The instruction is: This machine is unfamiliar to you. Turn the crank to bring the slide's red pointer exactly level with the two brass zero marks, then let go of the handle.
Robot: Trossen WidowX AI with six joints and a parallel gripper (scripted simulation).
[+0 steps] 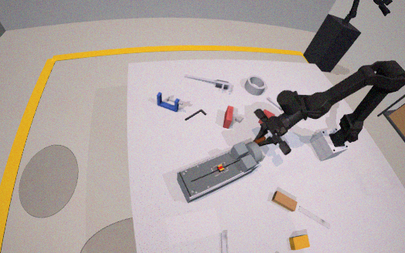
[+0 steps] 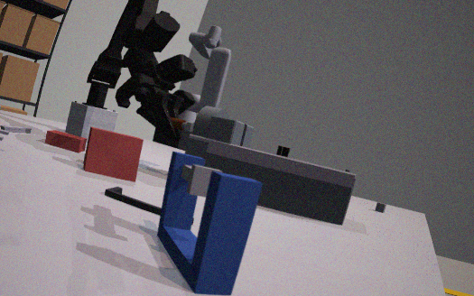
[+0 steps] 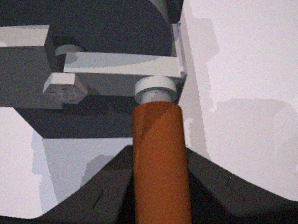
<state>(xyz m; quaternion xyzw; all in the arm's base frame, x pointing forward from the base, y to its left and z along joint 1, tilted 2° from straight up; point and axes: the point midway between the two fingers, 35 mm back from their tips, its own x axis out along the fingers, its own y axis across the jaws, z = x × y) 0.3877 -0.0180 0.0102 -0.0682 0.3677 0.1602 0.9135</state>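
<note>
Right now the red pointer is 15 cm ahead of my gripper tip, 9 cm to the left of it and 2 cm above it. The rest, counted from my gripper tip: crank handle: 2 cm behind, 1 cm to the right, 2 cm above; then tan block: 9 cm behind, 21 cm to the left, 5 cm below; then black hex key: 17 cm ahead, 19 cm to the right, 6 cm below.
</note>
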